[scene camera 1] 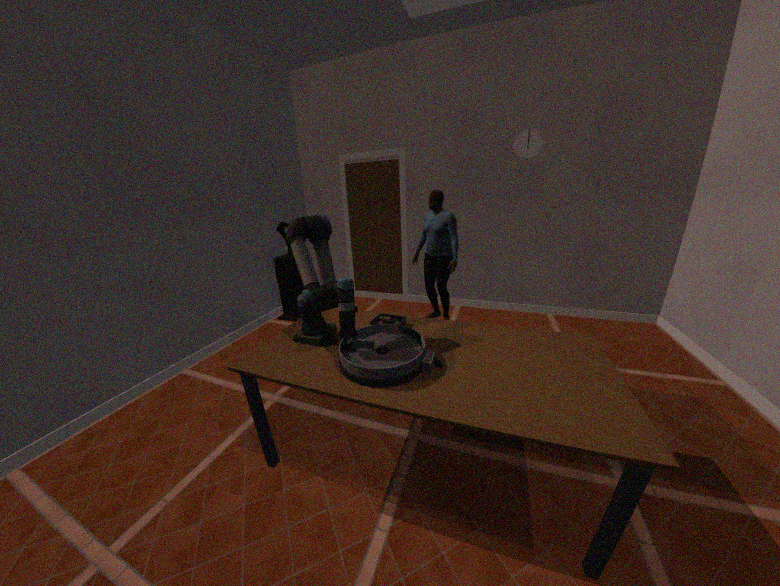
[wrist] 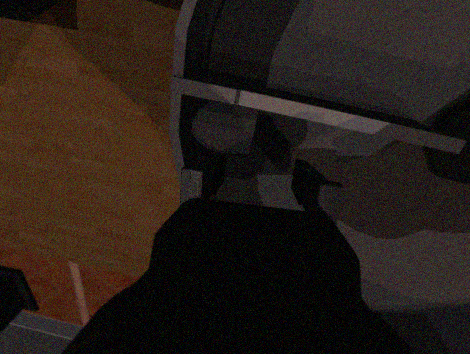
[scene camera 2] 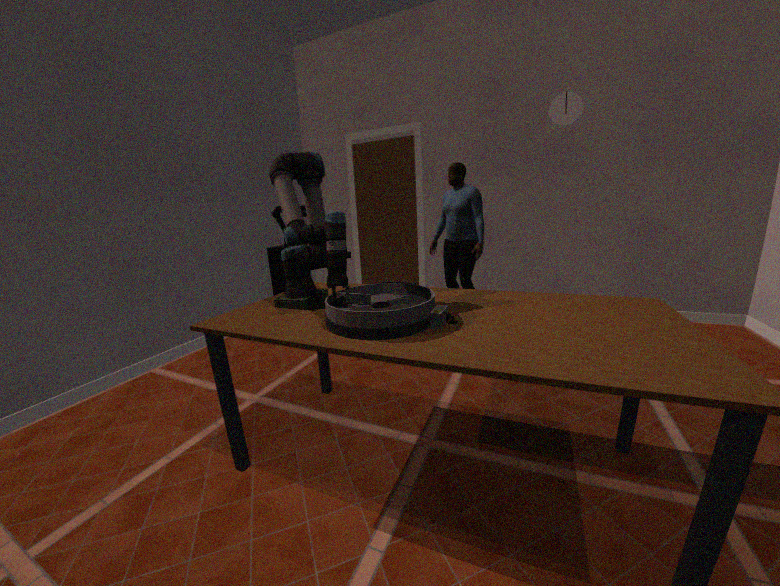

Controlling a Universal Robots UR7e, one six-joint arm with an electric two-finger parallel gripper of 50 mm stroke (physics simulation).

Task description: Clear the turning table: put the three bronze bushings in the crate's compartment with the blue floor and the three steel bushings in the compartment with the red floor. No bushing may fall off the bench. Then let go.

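Pixels of known places: gripper, between the fingertips: (scene camera 1: 350,347) (wrist: 258,170) (scene camera 2: 340,302); arm's base, origin of its link: (scene camera 1: 314,329) (scene camera 2: 301,293).
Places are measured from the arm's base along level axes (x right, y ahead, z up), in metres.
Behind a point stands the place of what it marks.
Note:
The turning table (scene camera 1: 380,373) @[x 0.346, y 0.527, z 0.024 m] (scene camera 2: 380,319) @[x 0.340, y 0.547, z 0.023 m] is a round grey pan with a raised wall; its rim (wrist: 176,125) @[x 0.152, y 0.264, z 0.049 m] shows in the wrist view. My gripper (scene camera 1: 348,340) @[x 0.184, y 0.319, z 0.025 m] (scene camera 2: 338,293) @[x 0.184, y 0.319, z 0.025 m] (wrist: 258,170) @[x 0.184, y 0.319, z 0.025 m] is open and points down at the pan's left side, inside the rim. In the wrist view, a dim grey rounded piece (wrist: 222,129) @[x 0.152, y 0.291, z 0.043 m], which looks like a bushing, lies just ahead of the fingers, by the rim, with nothing between the fingers. Its metal cannot be told in this light. The crate (scene camera 1: 385,325) stands behind the pan; its floor colours and contents cannot be made out.
A light straight bar (wrist: 310,111) @[x 0.134, y 0.339, z 0.049 m] crosses the pan ahead of the fingers. A dark hub (scene camera 1: 382,348) @[x 0.137, y 0.469, z 0.014 m] stands at the pan's middle. A small block (scene camera 1: 430,358) @[x 0.170, y 0.713, z 0.011 m] (scene camera 2: 440,313) @[x 0.205, y 0.718, z 0.010 m] sits at the pan's right side on the bench (scene camera 1: 535,390) @[x 0.230, y 1.160, z -0.047 m] (scene camera 2: 535,346) @[x 0.295, y 1.021, z -0.047 m]. A person (scene camera 1: 439,236) (scene camera 2: 462,214) stands behind the bench.

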